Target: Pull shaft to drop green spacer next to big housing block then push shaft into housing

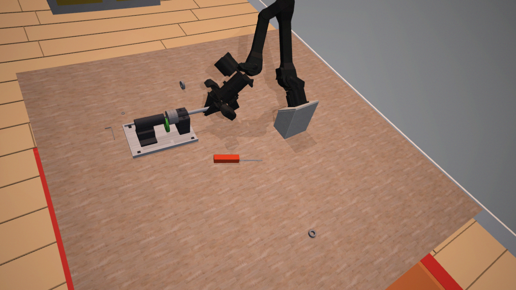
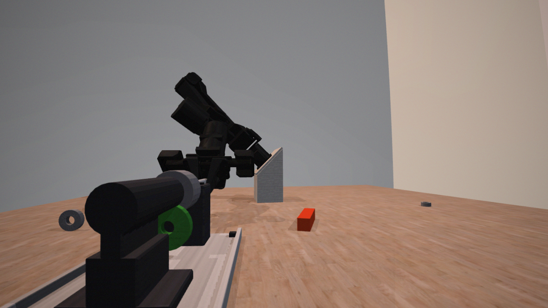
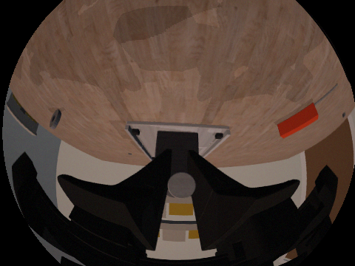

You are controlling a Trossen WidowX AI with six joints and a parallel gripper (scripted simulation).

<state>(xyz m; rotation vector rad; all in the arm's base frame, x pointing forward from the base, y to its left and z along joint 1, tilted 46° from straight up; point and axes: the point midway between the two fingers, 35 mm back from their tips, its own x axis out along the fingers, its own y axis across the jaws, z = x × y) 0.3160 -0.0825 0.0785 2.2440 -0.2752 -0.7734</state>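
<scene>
The grey shaft lies 50 mm ahead of my gripper tip and 20 mm above it. The rest, counted from my gripper tip: red-handled screwdriver (210 mm to the left, 60 mm behind, 50 mm below); then green spacer (150 mm ahead, 10 mm above); then grey spacer (120 mm ahead, 20 mm above).
</scene>
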